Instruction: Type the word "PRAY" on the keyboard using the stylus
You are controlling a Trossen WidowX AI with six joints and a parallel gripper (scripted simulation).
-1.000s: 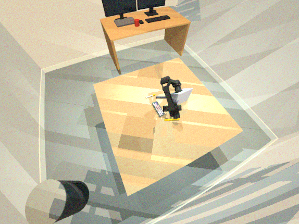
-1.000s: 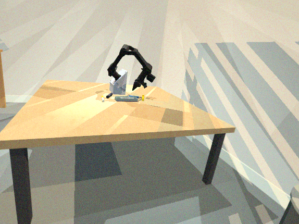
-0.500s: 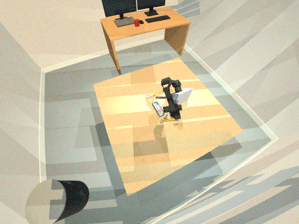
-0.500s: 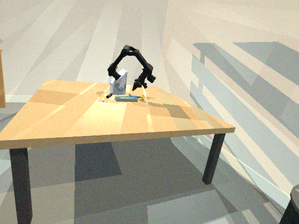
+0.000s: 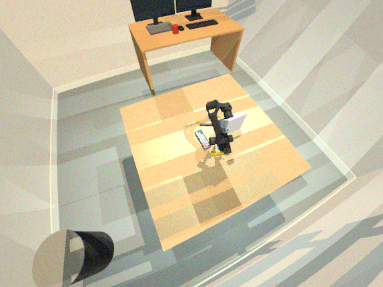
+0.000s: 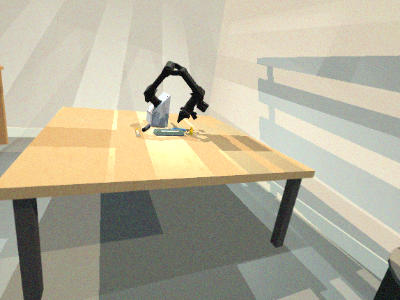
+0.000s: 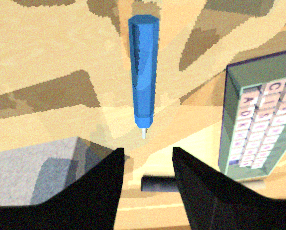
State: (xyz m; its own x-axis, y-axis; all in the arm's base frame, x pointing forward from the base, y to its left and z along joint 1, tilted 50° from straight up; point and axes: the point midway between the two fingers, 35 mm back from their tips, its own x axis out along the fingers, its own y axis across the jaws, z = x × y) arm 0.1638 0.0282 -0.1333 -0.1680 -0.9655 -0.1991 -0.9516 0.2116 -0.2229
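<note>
Right now my gripper tip is 50 mm above the blue stylus, 20 mm to the left of it and 10 mm past it. Round my gripper tip: dark marker (210 mm to the right, 50 mm below, 10 mm behind); then yellow cylinder (100 mm to the left, 50 mm below, 30 mm ahead); then small white pen (280 mm to the right, 80 mm ahead, 50 mm below).
</note>
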